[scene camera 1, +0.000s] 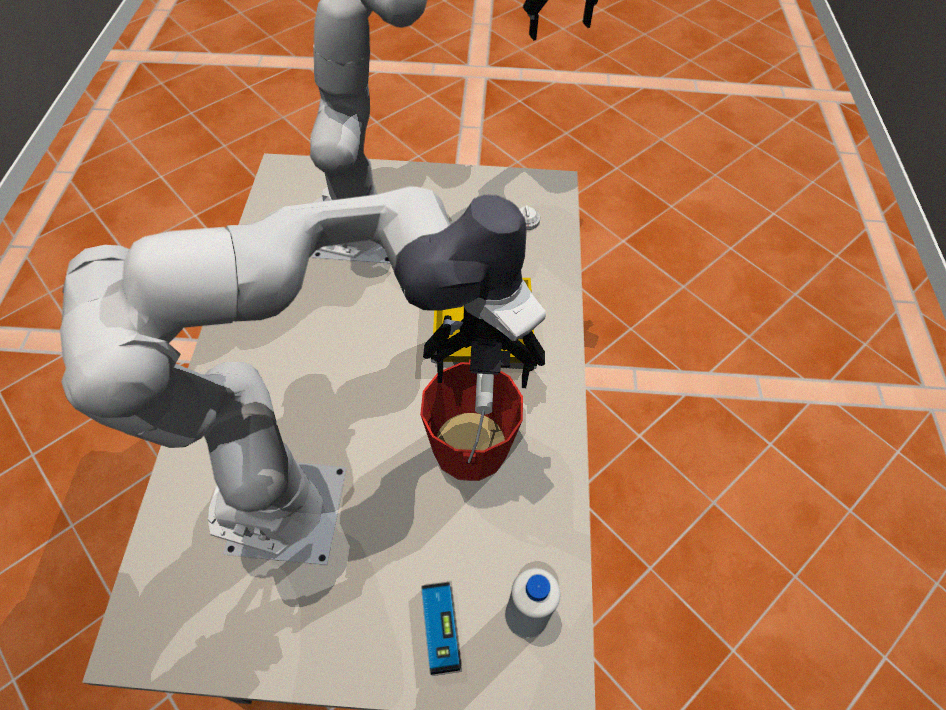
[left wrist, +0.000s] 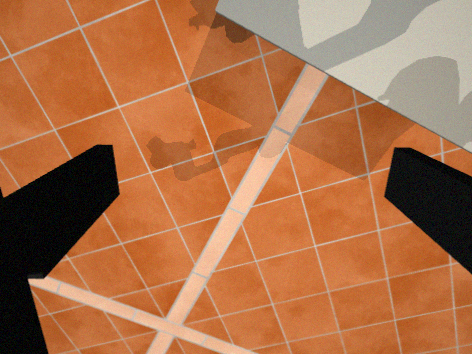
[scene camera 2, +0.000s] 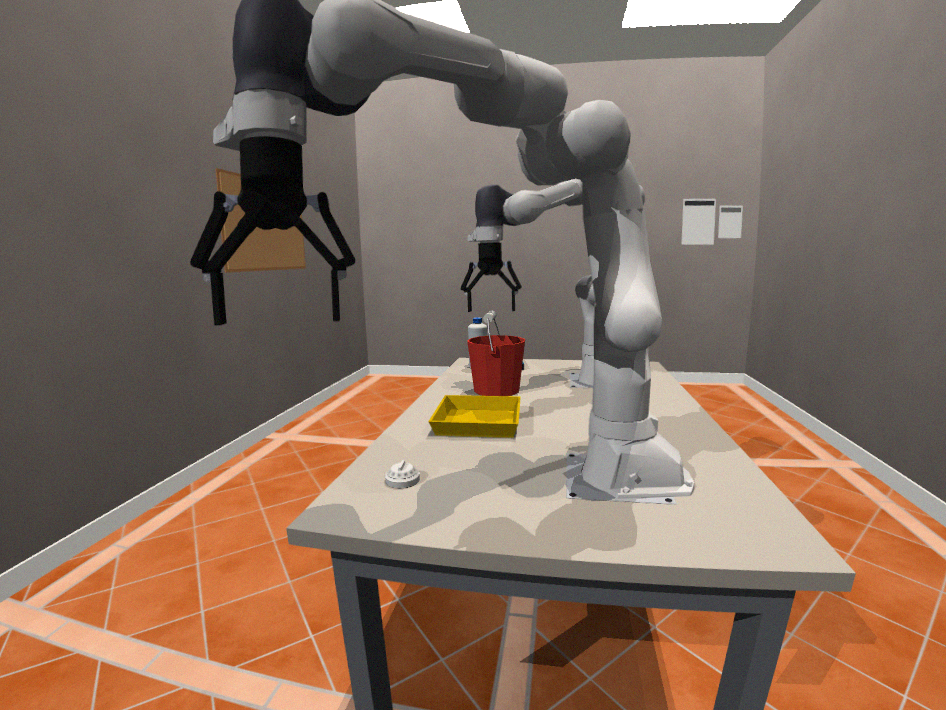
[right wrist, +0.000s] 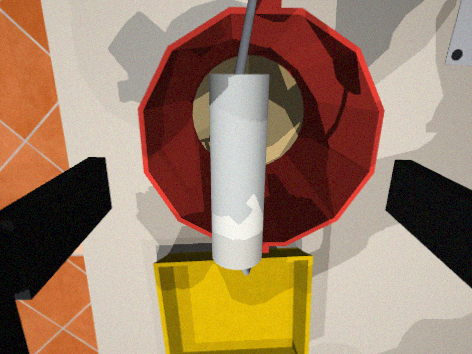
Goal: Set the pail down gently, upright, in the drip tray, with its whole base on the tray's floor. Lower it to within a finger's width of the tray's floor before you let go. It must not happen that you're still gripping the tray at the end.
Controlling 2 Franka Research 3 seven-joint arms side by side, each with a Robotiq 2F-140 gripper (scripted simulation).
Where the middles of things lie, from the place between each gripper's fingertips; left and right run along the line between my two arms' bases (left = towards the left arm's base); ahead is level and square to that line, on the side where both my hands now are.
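Counted from my right hand [scene camera 1: 482,379]: the red pail [scene camera 1: 448,413] is 10 mm behind and 130 mm below; the yellow drip tray [scene camera 2: 457,415] is 20 mm behind, 320 mm to the left and 270 mm below; the white dial timer [scene camera 2: 401,475] is 70 mm ahead, 670 mm to the left and 270 mm below. Going by its middle, the red pail is nearer to my right hand than to my left hand.
My left hand [scene camera 2: 279,322] is 4 cm past the white dial timer, 29 cm to the left of it and 37 cm above it. Counted from my left hand: the yellow drip tray is 12 cm behind, 65 cm to the right and 37 cm below; the red pail is 11 cm behind, 96 cm to the right and 23 cm below. Going by their middles, of the things named here the white dial timer is the nearest to my left hand.
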